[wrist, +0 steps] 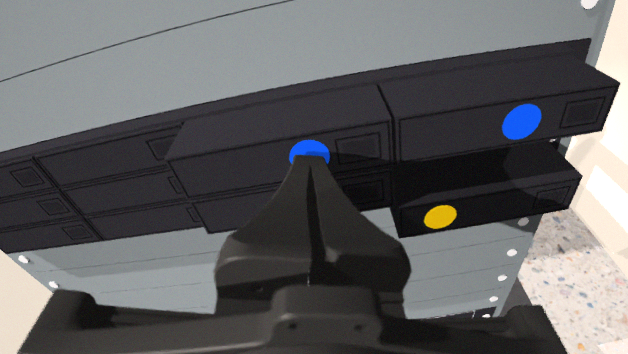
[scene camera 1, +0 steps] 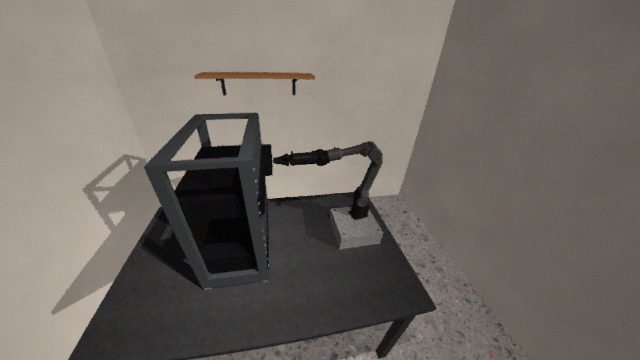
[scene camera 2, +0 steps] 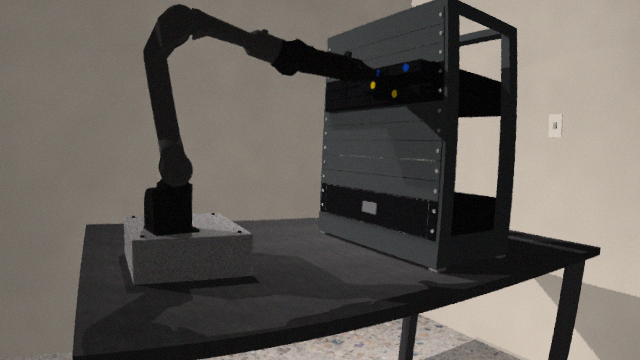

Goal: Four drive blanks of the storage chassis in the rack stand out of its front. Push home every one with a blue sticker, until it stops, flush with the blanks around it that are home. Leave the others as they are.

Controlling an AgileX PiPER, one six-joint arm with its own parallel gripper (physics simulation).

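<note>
The storage chassis (wrist: 115, 182) has a dark front of drive blanks; its left blanks sit flush. A blank with a blue sticker (wrist: 230, 167) stands out near the middle of the top row. Right of it, another blue-stickered blank (wrist: 450, 135) (scene camera 2: 417, 66) stands out. Below that, a yellow-stickered blank (wrist: 500, 207) stands out. A blank below the middle one (wrist: 225, 215) also stands out; its yellow sticker (scene camera 2: 372, 85) is hidden in the wrist view. My gripper (wrist: 307, 173) (scene camera 2: 375, 73) (scene camera 1: 274, 160) is shut and empty, its tips over the lower part of the middle blue sticker, touching or very near it.
The rack (scene camera 1: 180, 225) (scene camera 2: 446, 200) stands on the dark table (scene camera 1: 310, 300) (scene camera 2: 300, 310), with grey panels (wrist: 210, 45) above and below the chassis. The arm's pale base block (scene camera 1: 357, 232) (scene camera 2: 190, 257) stands in front of it. A wooden shelf (scene camera 1: 255, 76) hangs on the wall.
</note>
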